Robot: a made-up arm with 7 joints.
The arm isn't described. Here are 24 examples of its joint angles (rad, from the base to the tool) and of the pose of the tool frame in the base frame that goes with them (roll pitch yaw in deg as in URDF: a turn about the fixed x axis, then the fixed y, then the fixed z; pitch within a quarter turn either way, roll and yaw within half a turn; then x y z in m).
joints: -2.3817 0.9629 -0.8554 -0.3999 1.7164 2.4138 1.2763
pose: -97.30 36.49 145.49 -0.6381 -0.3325 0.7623
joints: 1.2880 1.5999 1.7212 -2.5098 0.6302 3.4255 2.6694
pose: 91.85 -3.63 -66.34 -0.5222 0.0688 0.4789
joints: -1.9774 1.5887 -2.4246 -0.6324 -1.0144 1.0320 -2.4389
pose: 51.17 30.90 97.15 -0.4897 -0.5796 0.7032
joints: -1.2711 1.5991 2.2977 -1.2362 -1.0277 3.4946 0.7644
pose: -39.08 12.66 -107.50 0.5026 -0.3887 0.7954
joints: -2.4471 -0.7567 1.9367 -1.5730 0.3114 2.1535 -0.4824
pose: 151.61 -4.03 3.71 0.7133 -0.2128 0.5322
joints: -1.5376 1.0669 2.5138 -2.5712 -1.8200 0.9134 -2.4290
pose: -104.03 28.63 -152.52 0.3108 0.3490 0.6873
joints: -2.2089 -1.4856 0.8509 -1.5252 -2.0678 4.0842 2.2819
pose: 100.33 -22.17 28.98 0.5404 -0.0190 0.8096
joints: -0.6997 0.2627 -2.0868 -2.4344 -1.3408 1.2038 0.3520
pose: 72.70 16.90 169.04 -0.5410 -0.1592 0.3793
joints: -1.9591 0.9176 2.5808 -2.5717 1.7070 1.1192 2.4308
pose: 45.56 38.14 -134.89 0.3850 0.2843 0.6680
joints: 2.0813 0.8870 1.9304 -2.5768 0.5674 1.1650 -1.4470
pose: -81.97 -59.55 -77.06 -0.2637 -0.4502 0.4467
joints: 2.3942 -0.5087 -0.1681 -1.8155 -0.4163 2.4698 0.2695
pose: 169.12 -67.86 126.63 -0.2749 0.3846 0.9564
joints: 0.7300 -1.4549 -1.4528 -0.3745 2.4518 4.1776 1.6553
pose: 139.84 -56.73 -21.00 -0.3696 -0.5997 0.5131
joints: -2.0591 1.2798 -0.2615 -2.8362 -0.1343 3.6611 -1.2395
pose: -157.32 15.92 -45.59 -0.0571 0.1022 0.0004
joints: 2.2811 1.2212 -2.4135 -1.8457 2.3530 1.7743 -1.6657
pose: 86.33 -48.63 172.79 0.3452 0.2782 0.9640
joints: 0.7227 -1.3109 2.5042 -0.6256 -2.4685 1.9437 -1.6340
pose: -35.70 -0.01 106.86 -0.7190 -0.3601 0.3267
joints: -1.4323 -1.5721 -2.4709 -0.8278 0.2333 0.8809 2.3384
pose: 85.31 2.85 -1.76 -0.3802 0.5994 0.0693
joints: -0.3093 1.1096 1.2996 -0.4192 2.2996 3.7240 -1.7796
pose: -104.09 4.43 -75.01 0.6931 0.0067 0.6493
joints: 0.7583 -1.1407 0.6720 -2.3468 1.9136 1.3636 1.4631
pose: -139.85 66.56 31.77 -0.0642 0.4540 0.8050
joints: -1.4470 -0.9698 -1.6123 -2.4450 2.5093 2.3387 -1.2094
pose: -70.15 47.56 133.19 -0.5040 -0.1544 0.3131
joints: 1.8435 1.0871 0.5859 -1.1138 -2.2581 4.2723 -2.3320
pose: -129.35 63.93 82.68 -0.4398 0.5329 0.3188
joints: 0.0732 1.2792 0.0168 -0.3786 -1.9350 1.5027 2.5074
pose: -64.30 -37.31 165.96 0.8074 0.0595 0.4438
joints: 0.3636 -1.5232 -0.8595 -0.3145 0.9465 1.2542 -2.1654
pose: 26.30 19.92 95.36 -0.6735 -0.4020 0.6000
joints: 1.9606 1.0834 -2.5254 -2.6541 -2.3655 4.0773 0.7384
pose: 147.79 12.79 77.11 0.3371 -0.1577 0.6422
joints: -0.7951 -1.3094 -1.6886 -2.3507 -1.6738 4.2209 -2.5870
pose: 14.62 42.97 -56.50 -0.3570 -0.3660 0.3883
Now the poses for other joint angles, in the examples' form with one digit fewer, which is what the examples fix.
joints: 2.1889 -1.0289 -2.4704 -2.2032 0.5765 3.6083 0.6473
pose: -153.1 9.6 -107.0 0.453 -0.042 0.052
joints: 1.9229 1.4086 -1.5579 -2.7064 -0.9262 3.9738 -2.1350
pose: -134.3 19.1 -112.9 0.446 0.021 0.372
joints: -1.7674 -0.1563 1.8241 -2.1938 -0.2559 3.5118 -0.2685
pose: 118.5 -49.9 73.6 0.597 0.055 0.471
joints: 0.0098 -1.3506 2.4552 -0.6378 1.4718 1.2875 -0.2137
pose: -127.8 17.6 178.5 -0.778 0.208 0.309
